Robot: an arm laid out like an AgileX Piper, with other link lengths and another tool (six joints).
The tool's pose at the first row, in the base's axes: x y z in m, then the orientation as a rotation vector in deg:
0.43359 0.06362 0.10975 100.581 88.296 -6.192
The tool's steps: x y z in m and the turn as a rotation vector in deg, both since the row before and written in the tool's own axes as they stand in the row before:
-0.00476 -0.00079 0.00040 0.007 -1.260 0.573
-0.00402 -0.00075 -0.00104 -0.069 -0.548 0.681
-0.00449 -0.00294 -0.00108 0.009 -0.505 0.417
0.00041 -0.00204 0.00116 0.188 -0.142 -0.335
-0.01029 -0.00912 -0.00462 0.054 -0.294 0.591
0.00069 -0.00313 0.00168 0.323 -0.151 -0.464
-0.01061 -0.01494 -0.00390 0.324 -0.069 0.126
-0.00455 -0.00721 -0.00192 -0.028 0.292 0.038
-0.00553 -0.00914 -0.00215 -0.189 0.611 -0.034
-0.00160 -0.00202 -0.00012 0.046 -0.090 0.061
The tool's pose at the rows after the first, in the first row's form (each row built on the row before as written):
0.43183 0.05952 0.11162 100.630 86.884 -6.996
0.42963 0.05694 0.11414 100.908 85.870 -7.070
0.42533 0.05400 0.11583 101.064 85.137 -7.301
0.42416 0.05356 0.11380 100.928 85.370 -7.739
0.41134 0.04823 0.11800 101.306 84.638 -7.732
0.40952 0.04767 0.11492 101.184 85.004 -8.347
0.39180 0.04168 0.11599 101.511 84.895 -8.590
0.38340 0.03930 0.11624 101.608 85.063 -8.296
0.37294 0.03626 0.11621 101.624 85.494 -7.638
0.37066 0.03505 0.11616 101.677 85.383 -7.721

